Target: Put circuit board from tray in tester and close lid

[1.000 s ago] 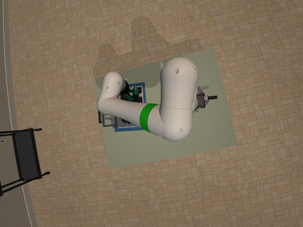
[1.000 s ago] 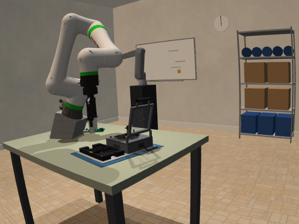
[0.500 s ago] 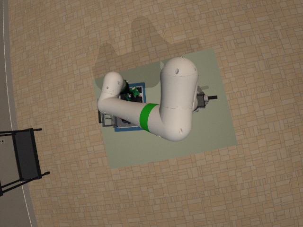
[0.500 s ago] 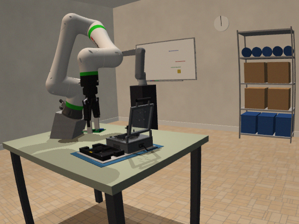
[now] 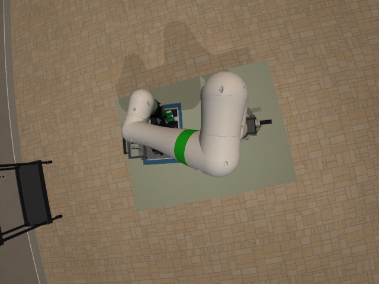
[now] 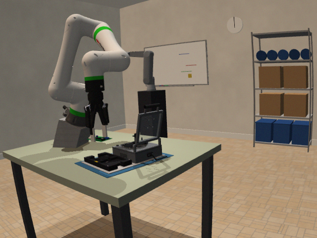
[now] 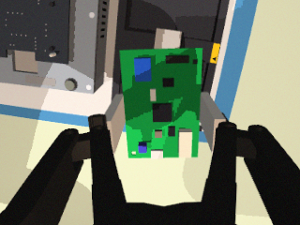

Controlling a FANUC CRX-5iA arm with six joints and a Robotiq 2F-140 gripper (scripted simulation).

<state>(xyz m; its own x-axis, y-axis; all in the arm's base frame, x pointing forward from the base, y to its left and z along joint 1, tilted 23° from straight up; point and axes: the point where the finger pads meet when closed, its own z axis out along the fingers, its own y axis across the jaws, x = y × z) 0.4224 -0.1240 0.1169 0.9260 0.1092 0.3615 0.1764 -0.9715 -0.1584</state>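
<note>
Now: hand 20 mm above the green circuit board. The rest, counted from my hand: lid: 180 mm ahead, 180 mm to the left, 40 mm above.
</note>
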